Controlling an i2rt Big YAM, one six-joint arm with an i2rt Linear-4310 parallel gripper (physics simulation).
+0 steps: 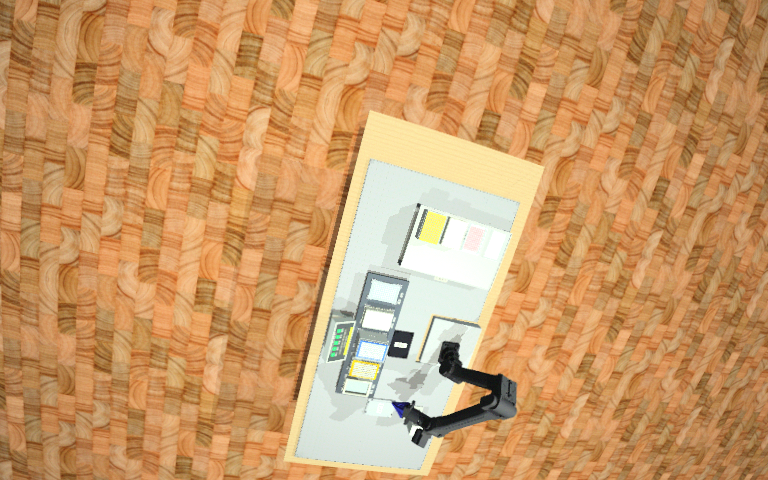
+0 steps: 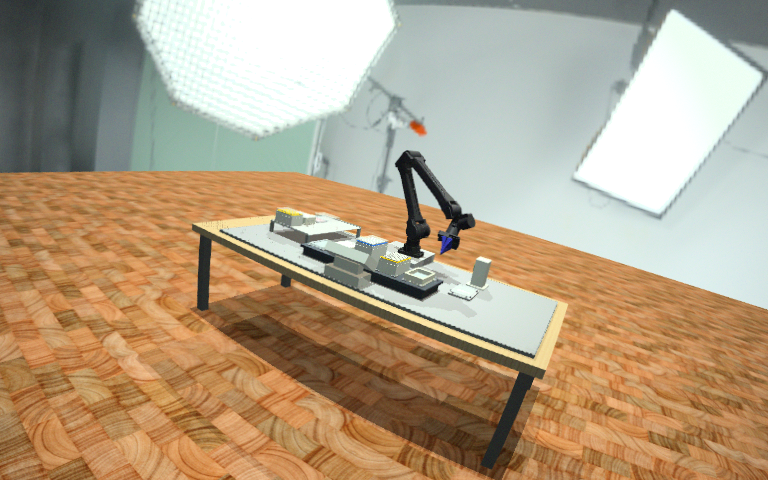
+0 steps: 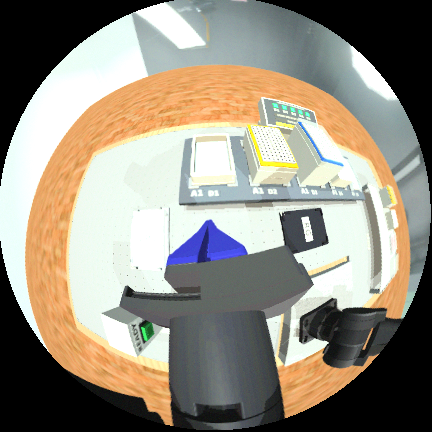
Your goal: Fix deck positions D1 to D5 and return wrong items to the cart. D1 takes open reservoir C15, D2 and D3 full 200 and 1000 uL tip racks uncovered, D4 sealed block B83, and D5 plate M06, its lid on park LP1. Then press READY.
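Observation:
My gripper is shut and empty, its blue fingertips together, above the table between white park pad LP1 and the black pad. On the deck, an open reservoir sits at D1, a yellow-rimmed tip rack at D2 and a blue-rimmed rack at D3. A white item is at D4, a pale plate at D5. The green READY button faces up from its box. Item codes are unreadable.
The white cart holds a yellow rack, a pink-topped item and white items. A status panel with green marks stands behind the deck. A black pad lies before it. The arm's base is nearby.

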